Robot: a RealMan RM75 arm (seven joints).
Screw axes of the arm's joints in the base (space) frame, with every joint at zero. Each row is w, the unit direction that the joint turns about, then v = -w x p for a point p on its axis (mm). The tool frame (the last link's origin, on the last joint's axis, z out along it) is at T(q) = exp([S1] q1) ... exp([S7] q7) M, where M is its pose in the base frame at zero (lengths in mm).
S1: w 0 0 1 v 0.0 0.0 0.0
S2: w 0 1 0 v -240.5 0.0 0.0
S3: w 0 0 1 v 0.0 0.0 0.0
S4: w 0 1 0 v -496.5 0.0 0.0
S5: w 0 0 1 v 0.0 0.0 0.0
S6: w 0 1 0 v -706.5 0.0 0.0
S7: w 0 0 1 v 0.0 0.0 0.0
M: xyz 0.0 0.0 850.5 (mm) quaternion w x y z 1 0 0 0
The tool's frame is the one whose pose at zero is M.
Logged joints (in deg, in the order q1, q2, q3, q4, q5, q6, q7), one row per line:
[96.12 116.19 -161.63 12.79 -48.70 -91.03 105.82]
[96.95 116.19 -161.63 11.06 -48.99 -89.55 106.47]
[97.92 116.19 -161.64 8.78 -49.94 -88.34 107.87]
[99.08 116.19 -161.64 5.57 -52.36 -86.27 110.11]
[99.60 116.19 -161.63 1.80 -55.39 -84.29 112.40]
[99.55 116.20 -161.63 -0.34 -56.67 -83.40 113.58]
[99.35 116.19 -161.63 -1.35 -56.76 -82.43 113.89]
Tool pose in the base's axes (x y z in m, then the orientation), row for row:
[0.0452 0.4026 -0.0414 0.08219 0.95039 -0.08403 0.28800]
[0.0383 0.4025 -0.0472 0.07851 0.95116 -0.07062 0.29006]
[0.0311 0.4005 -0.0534 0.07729 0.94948 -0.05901 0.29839]
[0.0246 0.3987 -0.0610 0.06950 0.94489 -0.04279 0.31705]
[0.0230 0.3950 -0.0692 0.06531 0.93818 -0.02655 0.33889]
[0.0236 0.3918 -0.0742 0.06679 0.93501 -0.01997 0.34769]
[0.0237 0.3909 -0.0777 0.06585 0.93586 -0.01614 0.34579]
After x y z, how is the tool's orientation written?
As a quaternion, w x y z.
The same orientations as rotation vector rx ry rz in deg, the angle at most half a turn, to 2 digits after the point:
[162.66 -14.38 49.29]
[163.15 -12.11 49.75]
[162.98 -10.13 51.22]
[162.94 -7.38 54.67]
[162.19 -4.59 58.59]
[161.50 -3.45 60.06]
[161.74 -2.79 59.76]

